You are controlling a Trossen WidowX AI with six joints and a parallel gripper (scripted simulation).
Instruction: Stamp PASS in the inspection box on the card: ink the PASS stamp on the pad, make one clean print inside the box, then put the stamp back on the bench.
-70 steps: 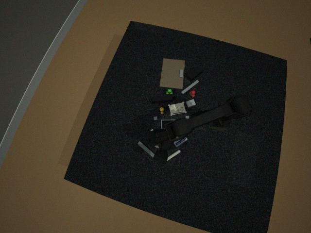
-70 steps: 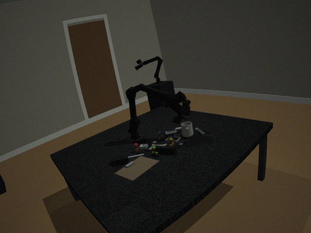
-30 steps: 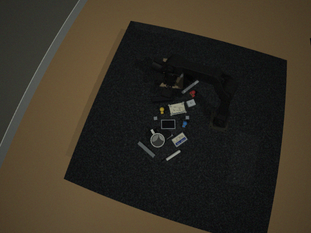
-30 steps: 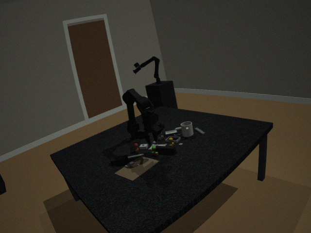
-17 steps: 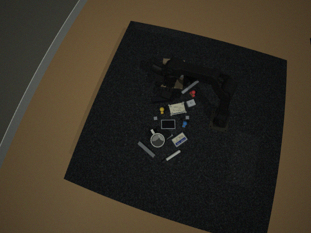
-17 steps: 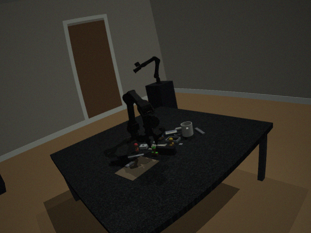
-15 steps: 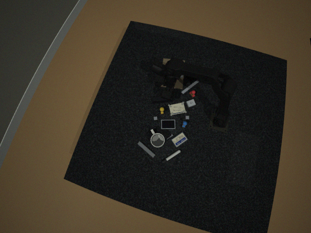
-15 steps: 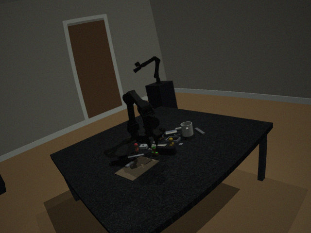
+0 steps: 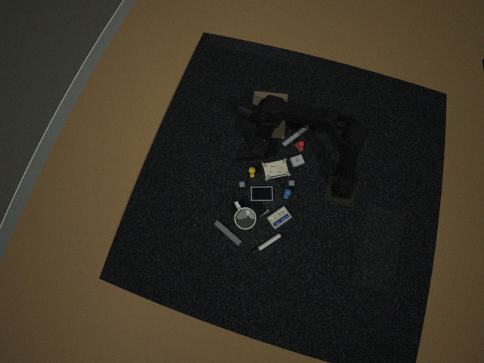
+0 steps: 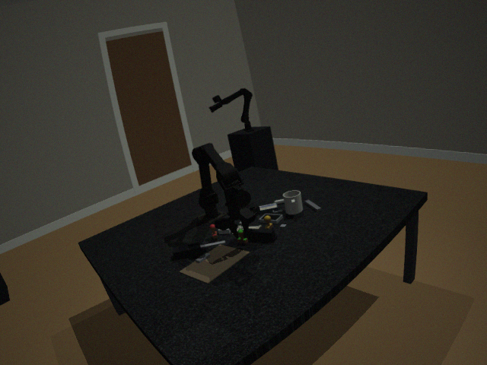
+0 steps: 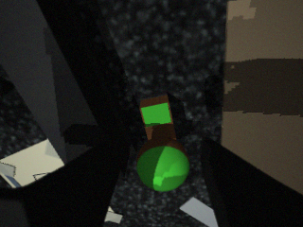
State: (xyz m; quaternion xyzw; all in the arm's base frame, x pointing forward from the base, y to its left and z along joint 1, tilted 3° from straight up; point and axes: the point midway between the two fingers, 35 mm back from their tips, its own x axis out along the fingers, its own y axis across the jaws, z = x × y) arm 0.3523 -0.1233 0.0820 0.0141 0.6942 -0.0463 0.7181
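The PASS stamp is 20 mm below my gripper tip. From my gripper tip the other things lie so: yellow-knob stamp (130 mm to the left, 20 mm below, 20 mm ahead); red-knob stamp (150 mm behind, 20 mm to the right, 20 mm below); cream card (90 mm to the left, 80 mm behind, 40 mm below).
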